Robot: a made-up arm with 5 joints. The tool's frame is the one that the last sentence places.
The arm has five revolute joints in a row. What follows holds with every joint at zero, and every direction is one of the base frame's.
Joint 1 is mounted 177.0 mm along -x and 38.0 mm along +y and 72.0 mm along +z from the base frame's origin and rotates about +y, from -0.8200 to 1.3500 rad.
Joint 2 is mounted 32.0 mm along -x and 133.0 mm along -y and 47.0 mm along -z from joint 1 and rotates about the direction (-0.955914, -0.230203, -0.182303), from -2.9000 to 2.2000 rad.
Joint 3 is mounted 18.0 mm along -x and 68.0 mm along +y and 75.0 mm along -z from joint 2 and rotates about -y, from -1.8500 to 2.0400 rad.
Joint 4 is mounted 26.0 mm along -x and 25.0 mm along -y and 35.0 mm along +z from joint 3 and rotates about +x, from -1.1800 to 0.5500 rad.
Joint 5 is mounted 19.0 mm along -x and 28.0 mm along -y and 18.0 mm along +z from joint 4 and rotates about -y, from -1.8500 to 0.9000 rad.
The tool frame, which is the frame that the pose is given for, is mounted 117.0 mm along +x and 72.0 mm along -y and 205.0 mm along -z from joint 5; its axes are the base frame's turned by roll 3.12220, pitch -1.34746 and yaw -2.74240 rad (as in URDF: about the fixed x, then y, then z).
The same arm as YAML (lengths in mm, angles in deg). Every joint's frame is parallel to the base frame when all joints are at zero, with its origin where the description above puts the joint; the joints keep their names.
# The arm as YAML. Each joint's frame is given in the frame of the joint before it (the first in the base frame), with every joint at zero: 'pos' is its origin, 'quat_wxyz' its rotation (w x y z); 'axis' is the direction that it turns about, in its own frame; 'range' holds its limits. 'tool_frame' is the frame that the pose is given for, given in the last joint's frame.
length_unit: mm
angle_unit: deg
joints:
  - joint: joint 1
    pos: [-177.0, 38.0, 72.0]
    quat_wxyz: [1.0, 0.0, 0.0, 0.0]
    axis: [0.0, 1.0, 0.0]
    range: [-46.98, 77.35]
  - joint: joint 2
    pos: [-32.0, -133.0, -47.0]
    quat_wxyz: [1.0, 0.0, 0.0, 0.0]
    axis: [-0.955914, -0.230203, -0.182303]
    range: [-166.16, 126.05]
  - joint: joint 3
    pos: [-18.0, 68.0, -75.0]
    quat_wxyz: [1.0, 0.0, 0.0, 0.0]
    axis: [0.0, -1.0, 0.0]
    range: [-106.0, 116.88]
  - joint: joint 4
    pos: [-26.0, -25.0, 35.0]
    quat_wxyz: [1.0, 0.0, 0.0, 0.0]
    axis: [1.0, 0.0, 0.0]
    range: [-67.61, 31.51]
  - joint: joint 5
    pos: [-19.0, -28.0, 18.0]
    quat_wxyz: [1.0, 0.0, 0.0, 0.0]
    axis: [0.0, -1.0, 0.0]
    range: [-106.0, 51.57]
tool_frame:
  pos: [117.0, -72.0, -205.0]
  quat_wxyz: [0.612992, 0.149014, -0.767148, 0.116271]

